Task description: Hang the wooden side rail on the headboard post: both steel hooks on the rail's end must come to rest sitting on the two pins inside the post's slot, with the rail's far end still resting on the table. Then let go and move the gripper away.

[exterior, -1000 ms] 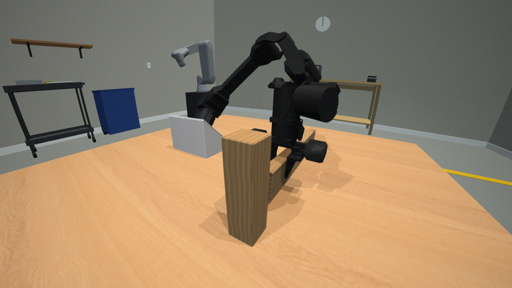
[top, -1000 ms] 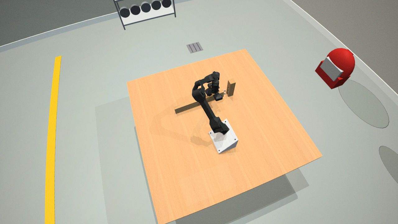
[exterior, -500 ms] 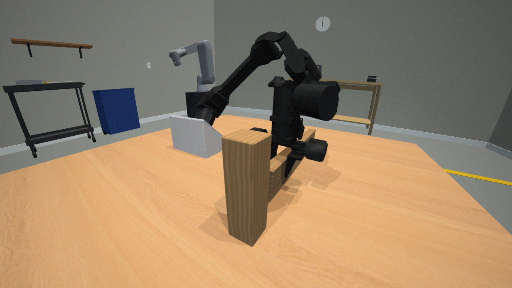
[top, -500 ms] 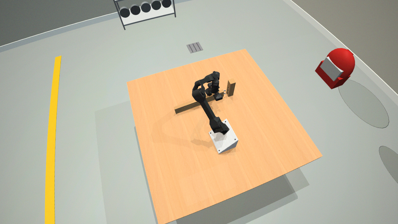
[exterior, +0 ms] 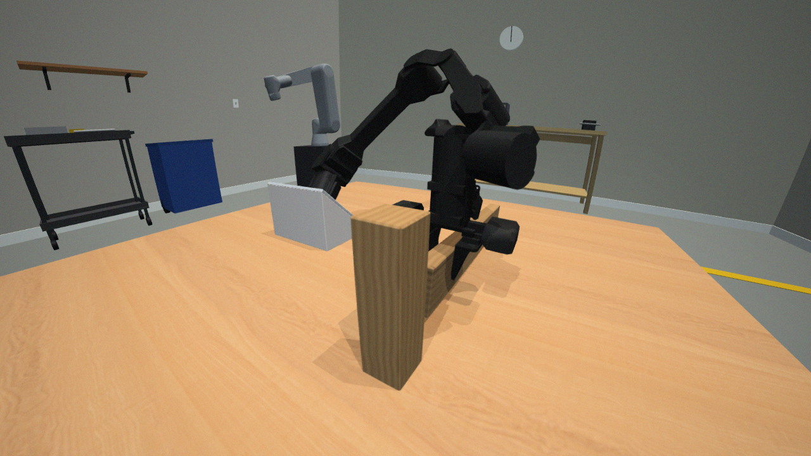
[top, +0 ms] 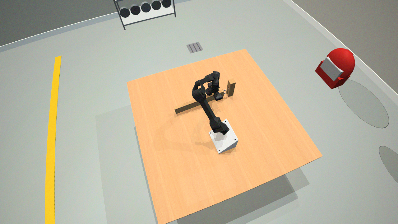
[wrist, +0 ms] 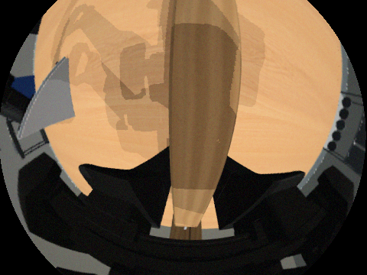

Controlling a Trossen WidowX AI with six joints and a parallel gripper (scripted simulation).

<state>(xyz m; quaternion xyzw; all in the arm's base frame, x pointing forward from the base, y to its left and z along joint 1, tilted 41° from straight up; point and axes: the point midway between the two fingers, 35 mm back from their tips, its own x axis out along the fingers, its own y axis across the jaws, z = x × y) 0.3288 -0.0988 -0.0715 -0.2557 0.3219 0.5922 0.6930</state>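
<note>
The headboard post lies 2 cm behind my gripper tip, 15 cm to the right of it and 5 cm above it.
</note>
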